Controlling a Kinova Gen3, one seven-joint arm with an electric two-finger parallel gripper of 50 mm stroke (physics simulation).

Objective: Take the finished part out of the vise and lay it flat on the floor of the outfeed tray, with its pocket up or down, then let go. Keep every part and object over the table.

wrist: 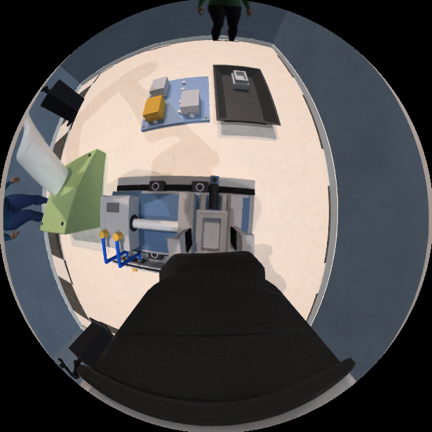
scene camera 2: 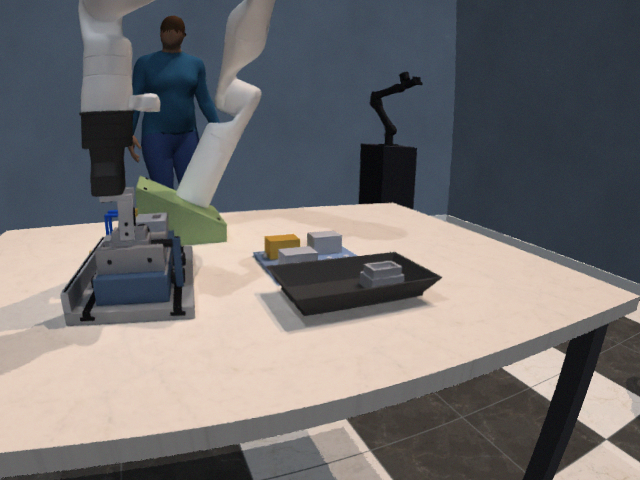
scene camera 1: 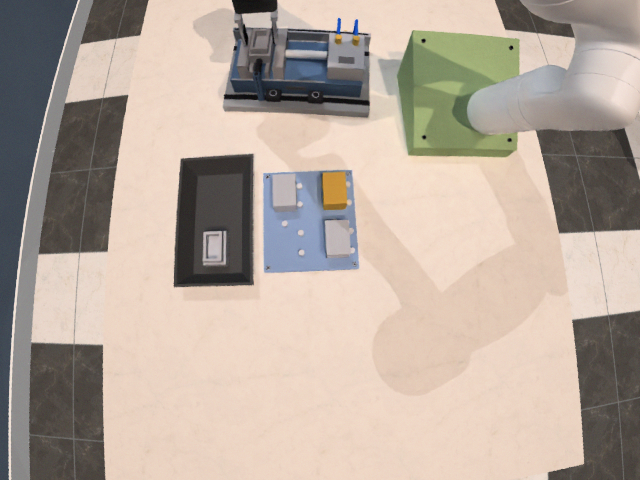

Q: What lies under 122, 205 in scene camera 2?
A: My gripper.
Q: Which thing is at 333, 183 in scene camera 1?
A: An orange block.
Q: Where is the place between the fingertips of my gripper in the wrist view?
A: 210, 235
